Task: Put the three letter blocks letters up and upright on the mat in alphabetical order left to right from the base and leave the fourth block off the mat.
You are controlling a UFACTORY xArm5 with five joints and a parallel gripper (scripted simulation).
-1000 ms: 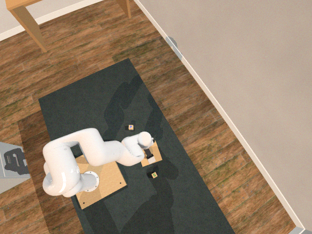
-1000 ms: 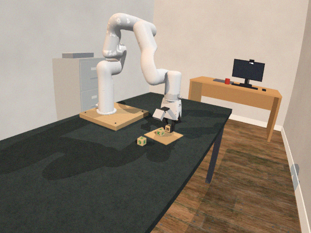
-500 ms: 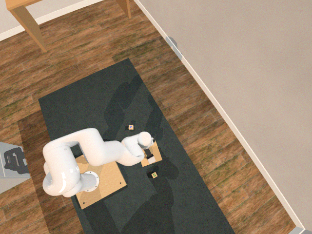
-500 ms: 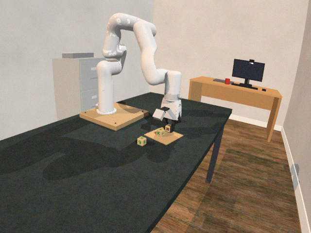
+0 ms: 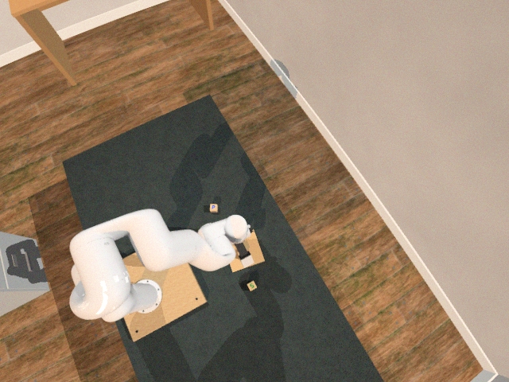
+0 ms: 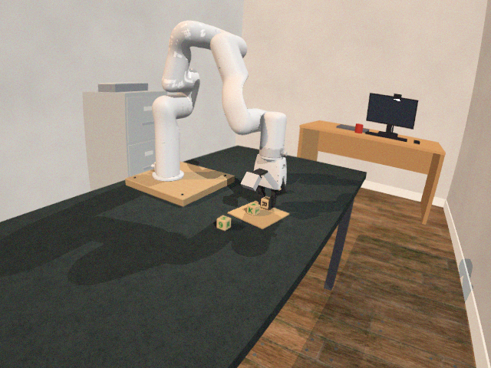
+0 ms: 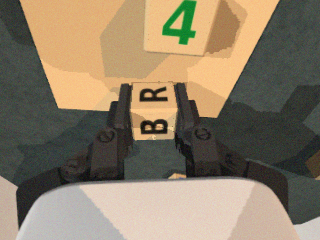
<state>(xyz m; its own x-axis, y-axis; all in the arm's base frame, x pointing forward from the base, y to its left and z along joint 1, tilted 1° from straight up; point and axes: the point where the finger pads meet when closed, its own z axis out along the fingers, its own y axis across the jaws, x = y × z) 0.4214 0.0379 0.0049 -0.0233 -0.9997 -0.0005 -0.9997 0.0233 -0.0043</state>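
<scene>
Now: hand 50 mm to the left of the tan mat and 30 mm above it. Also, from my hand: green-lettered block (190 mm to the right, 30 mm behind, 20 mm below).
</scene>
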